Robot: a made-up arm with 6 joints.
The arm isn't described. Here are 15 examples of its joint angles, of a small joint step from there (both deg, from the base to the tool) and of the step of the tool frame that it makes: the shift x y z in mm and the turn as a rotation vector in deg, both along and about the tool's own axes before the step.
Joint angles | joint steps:
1: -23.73 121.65 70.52 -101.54 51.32 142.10 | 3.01 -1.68 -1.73 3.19 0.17 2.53
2: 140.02 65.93 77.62 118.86 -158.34 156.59 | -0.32 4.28 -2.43 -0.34 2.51 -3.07
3: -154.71 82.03 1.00 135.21 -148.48 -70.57 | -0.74 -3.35 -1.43 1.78 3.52 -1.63
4: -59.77 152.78 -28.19 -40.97 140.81 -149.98 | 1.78 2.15 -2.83 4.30 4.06 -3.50
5: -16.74 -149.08 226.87 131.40 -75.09 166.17 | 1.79 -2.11 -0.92 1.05 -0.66 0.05
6: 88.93 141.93 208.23 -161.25 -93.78 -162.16 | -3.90 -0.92 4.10 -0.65 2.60 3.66
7: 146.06 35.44 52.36 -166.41 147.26 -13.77 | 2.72 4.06 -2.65 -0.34 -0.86 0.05
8: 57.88 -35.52 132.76 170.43 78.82 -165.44 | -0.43 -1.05 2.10 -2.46 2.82 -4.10
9: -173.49 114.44 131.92 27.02 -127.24 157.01 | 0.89 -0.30 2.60 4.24 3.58 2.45
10: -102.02 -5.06 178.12 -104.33 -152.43 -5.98 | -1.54 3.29 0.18 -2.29 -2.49 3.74
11: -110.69 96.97 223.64 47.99 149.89 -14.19 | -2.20 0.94 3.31 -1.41 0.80 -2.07
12: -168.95 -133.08 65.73 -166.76 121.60 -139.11 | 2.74 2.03 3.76 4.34 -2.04 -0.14
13: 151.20 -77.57 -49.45 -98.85 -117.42 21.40 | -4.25 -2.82 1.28 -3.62 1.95 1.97
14: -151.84 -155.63 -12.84 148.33 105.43 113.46 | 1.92 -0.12 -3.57 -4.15 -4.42 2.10
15: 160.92 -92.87 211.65 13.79 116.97 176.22 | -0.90 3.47 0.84 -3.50 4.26 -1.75
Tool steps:
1: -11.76 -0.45 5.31 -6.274 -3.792 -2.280
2: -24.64 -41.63 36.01 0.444 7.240 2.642
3: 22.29 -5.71 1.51 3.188 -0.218 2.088
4: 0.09 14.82 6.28 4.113 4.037 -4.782
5: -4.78 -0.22 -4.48 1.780 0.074 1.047
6: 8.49 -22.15 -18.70 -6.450 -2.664 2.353
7: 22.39 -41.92 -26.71 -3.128 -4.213 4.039
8: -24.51 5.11 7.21 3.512 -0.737 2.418
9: -21.36 6.18 16.69 0.397 7.104 0.207
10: 28.27 -17.39 -2.21 -4.317 3.429 3.855
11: 8.95 -15.41 0.15 1.945 -3.049 1.741
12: 10.85 -31.14 -1.10 5.355 -0.305 -4.268
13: 7.75 5.95 7.99 -6.844 -4.148 -2.542
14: -5.42 -3.18 20.63 -0.247 4.415 4.624
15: -3.75 -4.85 -19.93 -0.261 1.881 3.607
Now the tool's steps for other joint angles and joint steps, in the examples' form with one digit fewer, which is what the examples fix.
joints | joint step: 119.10 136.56 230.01 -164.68 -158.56 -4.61 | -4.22 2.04 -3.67 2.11 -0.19 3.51
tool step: -1.8 8.0 -41.4 2.99 -5.30 -0.50
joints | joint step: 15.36 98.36 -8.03 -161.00 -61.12 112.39 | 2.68 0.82 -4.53 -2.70 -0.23 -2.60
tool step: -18.4 -4.1 -20.8 3.37 2.07 -4.70
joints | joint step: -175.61 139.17 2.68 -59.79 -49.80 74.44 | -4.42 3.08 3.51 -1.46 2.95 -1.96
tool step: 22.7 -7.9 4.3 3.51 -4.58 0.97
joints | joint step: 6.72 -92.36 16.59 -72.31 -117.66 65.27 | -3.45 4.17 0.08 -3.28 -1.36 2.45
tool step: 21.8 -31.0 -7.8 0.78 -0.19 3.85
